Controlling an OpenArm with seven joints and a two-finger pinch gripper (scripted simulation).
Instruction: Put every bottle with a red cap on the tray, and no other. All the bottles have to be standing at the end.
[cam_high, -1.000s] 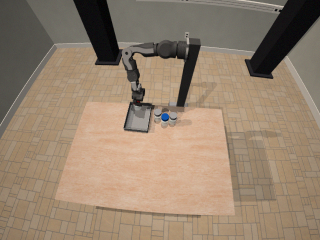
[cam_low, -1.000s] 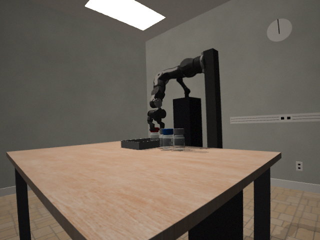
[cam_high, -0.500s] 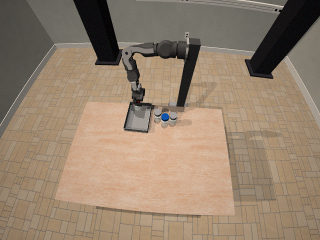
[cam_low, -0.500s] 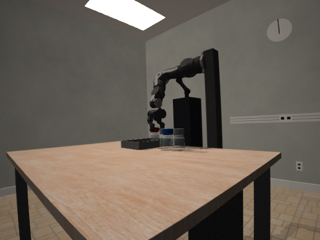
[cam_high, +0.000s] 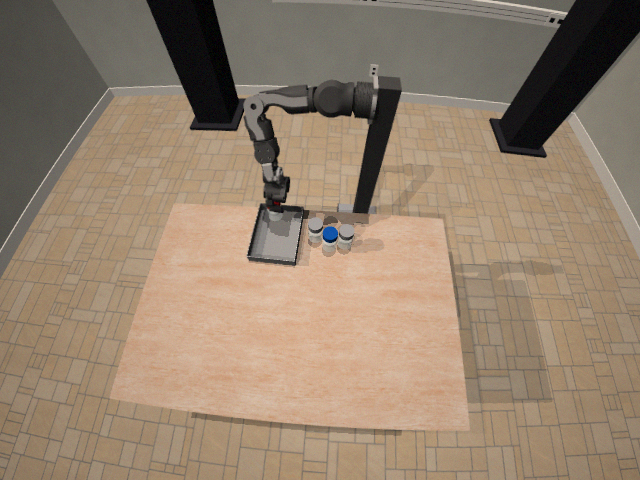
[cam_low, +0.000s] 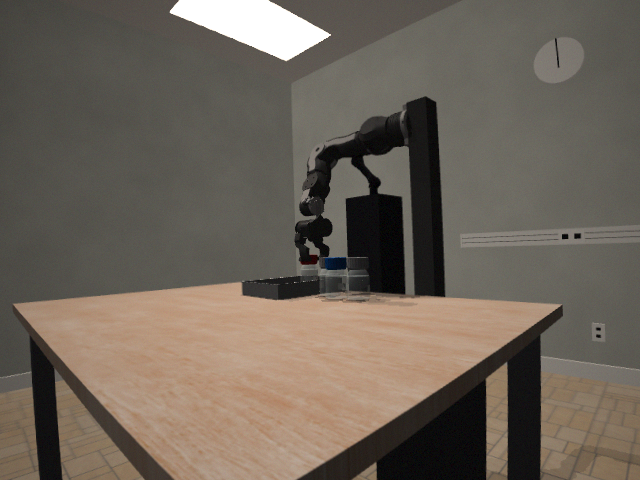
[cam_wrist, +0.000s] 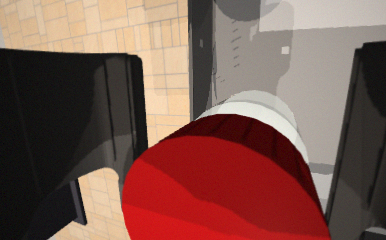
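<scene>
Right now my hand is 2 cm to the left of the red-capped bottle and 5 cm above it. Round my hand: blue-capped bottle (11 cm ahead, 21 cm to the left, 5 cm below); dark grey tray (8 cm ahead, 8 cm below).
</scene>
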